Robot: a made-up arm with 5 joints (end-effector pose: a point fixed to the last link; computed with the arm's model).
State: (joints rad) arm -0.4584 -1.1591 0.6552 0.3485 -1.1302
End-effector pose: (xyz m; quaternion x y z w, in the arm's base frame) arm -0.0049 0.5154 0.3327 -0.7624 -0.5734 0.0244 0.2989
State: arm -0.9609 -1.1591 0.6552 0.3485 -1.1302
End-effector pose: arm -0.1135 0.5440 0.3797 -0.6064 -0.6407 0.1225 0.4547
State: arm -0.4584 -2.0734 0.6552 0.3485 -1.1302
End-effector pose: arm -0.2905 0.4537 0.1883 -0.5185 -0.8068 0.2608 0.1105
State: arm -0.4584 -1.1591 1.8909 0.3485 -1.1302
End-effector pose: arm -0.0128 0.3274 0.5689 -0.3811 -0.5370 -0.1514 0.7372
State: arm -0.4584 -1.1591 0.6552 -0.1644 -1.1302
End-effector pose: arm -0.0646 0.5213 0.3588 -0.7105 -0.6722 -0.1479 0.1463
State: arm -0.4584 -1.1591 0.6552 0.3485 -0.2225
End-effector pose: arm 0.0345 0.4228 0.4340 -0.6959 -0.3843 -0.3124 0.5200
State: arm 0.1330 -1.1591 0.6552 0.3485 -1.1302
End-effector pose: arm 0.1093 0.4296 0.3329 -0.8842 -0.4485 -0.0926 0.0922
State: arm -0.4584 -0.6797 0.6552 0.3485 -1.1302
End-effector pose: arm 0.1310 0.4303 0.4038 -0.8297 -0.3998 -0.1048 0.3751
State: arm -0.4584 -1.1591 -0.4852 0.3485 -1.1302
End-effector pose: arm 0.0821 0.3861 0.0984 0.8658 0.4178 -0.1801 0.2083
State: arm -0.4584 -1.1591 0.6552 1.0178 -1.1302
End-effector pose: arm 0.0401 0.4992 0.2627 -0.7551 -0.3893 0.2450 0.4672
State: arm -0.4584 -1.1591 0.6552 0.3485 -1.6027
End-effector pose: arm -0.0419 0.5174 0.2661 -0.7355 -0.6274 0.2021 0.1564
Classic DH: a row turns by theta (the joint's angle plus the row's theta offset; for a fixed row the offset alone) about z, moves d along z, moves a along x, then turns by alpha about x. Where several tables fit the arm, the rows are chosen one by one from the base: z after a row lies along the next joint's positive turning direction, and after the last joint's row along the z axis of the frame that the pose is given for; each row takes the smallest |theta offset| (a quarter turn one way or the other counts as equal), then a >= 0, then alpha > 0; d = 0 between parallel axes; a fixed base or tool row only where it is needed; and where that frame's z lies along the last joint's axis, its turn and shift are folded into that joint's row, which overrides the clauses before.
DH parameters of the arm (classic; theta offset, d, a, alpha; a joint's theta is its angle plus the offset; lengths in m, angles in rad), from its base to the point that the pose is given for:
base (fixed): -0.6433 0.2796 -0.242 2.3035
joint 1: 0.881 -0.0899 0.0497 1.1545
joint 2: -1.5363 0.0662 0.0634 -1.3396
joint 3: 0.7679 0.0257 0.0031 1.3899
joint 4: 0.4617 0.1272 0.0551 -1.6222
joint 5: 0.2073 0.011 0.16 1.5708
tool (fixed): 0 0.03 0 0

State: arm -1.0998 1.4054 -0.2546 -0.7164 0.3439
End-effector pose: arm 0.1479 0.0834 0.2692 -0.8589 0.1862 -0.4747 0.0469
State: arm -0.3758 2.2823 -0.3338 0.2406 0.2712
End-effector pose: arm -0.2642 -0.0609 0.1967 0.1878 -0.9173 0.3425 0.0770
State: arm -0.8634 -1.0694 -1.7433 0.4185 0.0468
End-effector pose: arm 0.0708 0.3563 0.1437 0.7409 0.5421 0.1528 0.3658
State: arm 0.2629 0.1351 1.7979 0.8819 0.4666
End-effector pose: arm -0.1108 -0.0548 0.4822 0.2084 0.0824 -0.7393 0.6350
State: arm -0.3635 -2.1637 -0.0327 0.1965 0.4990
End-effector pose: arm -0.2151 0.3859 0.2645 -0.4913 -0.7489 -0.2368 0.3764
